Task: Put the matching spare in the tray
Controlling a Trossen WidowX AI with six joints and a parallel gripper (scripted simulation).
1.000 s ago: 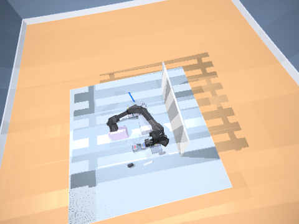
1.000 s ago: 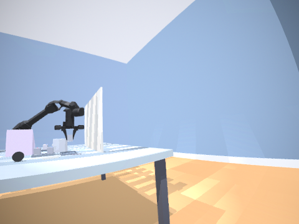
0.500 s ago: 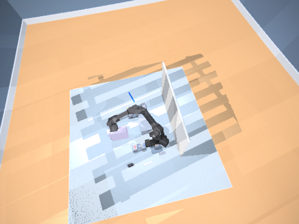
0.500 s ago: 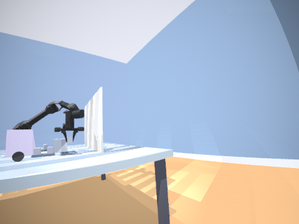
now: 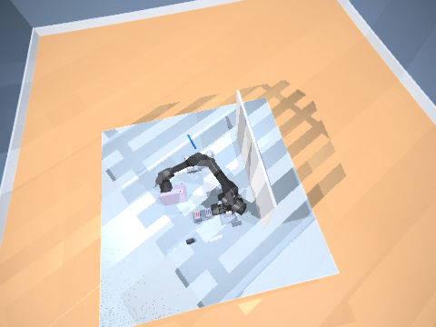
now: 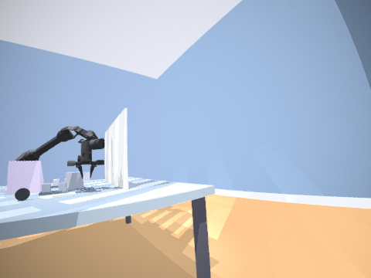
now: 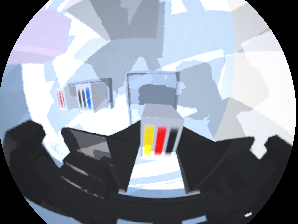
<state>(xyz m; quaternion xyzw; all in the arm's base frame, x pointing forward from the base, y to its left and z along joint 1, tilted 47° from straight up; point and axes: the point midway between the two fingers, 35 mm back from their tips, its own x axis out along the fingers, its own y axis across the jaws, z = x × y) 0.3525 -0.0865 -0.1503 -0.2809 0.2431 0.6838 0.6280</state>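
Now: the grey tray 60 mm below my gripper tip, 10 mm to the left of it and 10 mm behind it. Round my gripper tip: spare 20 mm above; then black tape roll 250 mm behind, 130 mm to the right, 40 mm below; then white upright panel 230 mm to the left, 170 mm ahead, 160 mm above.
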